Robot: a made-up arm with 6 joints.
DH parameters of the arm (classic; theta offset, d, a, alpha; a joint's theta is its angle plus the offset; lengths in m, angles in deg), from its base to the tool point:
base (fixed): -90 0.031 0.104 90
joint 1: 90 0.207 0.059 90
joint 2: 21 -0.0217 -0.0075 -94.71
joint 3: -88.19 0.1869 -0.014 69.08
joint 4: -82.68 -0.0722 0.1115 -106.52
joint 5: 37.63 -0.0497 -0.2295 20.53
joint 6: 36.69 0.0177 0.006 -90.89
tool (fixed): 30.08 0.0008 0 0
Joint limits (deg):
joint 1: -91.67..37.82
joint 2: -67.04..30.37
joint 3: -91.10..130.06
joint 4: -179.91..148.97
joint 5: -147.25..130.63
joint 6: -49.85..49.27
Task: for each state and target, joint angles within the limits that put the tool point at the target. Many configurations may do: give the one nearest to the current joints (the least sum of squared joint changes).
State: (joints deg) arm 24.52 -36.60 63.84 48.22 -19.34 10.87
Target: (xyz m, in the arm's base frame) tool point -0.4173 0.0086 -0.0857
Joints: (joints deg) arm 37.82 -20.06 63.50 36.78 -37.72 12.97
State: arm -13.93 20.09 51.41 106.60 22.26 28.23
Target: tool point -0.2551 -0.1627 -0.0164
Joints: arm 29.88 22.13 85.60 148.32 -11.62 30.69
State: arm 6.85 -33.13 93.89 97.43 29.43 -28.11
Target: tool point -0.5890 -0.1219 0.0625
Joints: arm 6.32 -3.35 96.00 127.09 65.61 -28.34
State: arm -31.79 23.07 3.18 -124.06 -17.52 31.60
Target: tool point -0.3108 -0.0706 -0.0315
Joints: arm -45.35 6.58 -3.69 -136.32 -10.50 30.37
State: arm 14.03 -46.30 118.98 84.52 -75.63 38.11
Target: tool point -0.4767 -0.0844 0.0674
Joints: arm 5.46 -47.57 130.06 37.25 -34.12 44.66
